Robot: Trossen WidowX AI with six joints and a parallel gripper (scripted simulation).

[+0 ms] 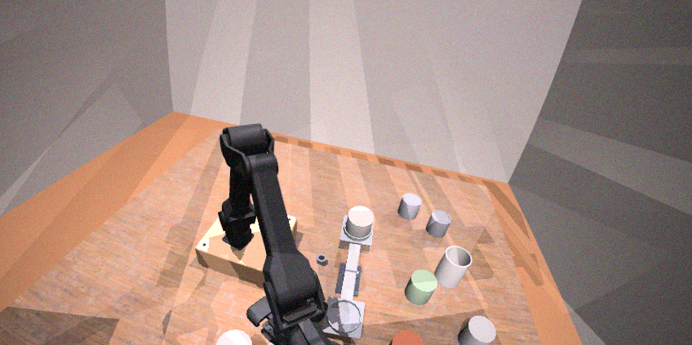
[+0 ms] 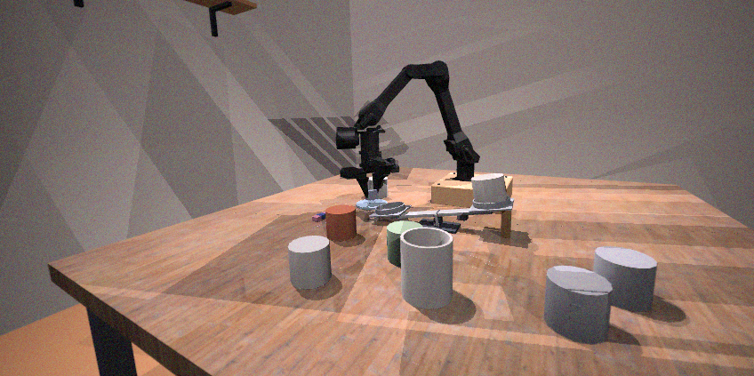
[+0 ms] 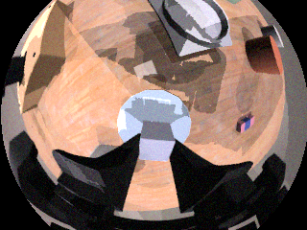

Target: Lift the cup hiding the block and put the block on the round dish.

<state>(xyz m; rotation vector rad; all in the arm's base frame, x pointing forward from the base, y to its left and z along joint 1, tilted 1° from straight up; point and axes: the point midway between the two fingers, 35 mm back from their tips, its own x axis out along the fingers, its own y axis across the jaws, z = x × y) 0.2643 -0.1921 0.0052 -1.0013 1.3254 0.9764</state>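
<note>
My gripper tip is 20 mm above the pale blue round dish. The rest, counted from my gripper tip: small balance 260 mm to the left, 40 mm ahead, 10 mm above; small nut 280 mm to the left, 50 mm behind, 20 mm below; orange cylinder 230 mm ahead, 90 mm to the left, 10 mm above.
</note>
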